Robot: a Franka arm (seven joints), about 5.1 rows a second.
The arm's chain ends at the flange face. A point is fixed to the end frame.
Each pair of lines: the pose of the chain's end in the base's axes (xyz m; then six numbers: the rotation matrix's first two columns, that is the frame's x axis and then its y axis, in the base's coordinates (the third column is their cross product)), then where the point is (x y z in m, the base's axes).
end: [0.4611, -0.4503, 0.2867, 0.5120, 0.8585, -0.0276, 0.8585, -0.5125, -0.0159]
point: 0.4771 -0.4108 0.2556
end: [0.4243, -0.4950, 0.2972, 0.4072, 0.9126, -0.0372, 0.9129, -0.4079, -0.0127]
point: 0.4355 -0.4542 0.2657
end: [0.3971, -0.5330, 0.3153, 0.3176, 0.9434, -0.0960, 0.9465, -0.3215, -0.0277]
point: 0.4034 -0.4930 0.2815
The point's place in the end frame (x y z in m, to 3 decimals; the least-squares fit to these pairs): 0.043 -0.006 0.030
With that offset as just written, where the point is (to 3 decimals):
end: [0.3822, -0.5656, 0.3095, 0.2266, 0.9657, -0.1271, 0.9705, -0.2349, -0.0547]
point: 0.384 -0.526 0.275
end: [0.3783, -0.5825, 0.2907, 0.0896, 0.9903, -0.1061, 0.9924, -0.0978, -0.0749]
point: 0.374 -0.542 0.257
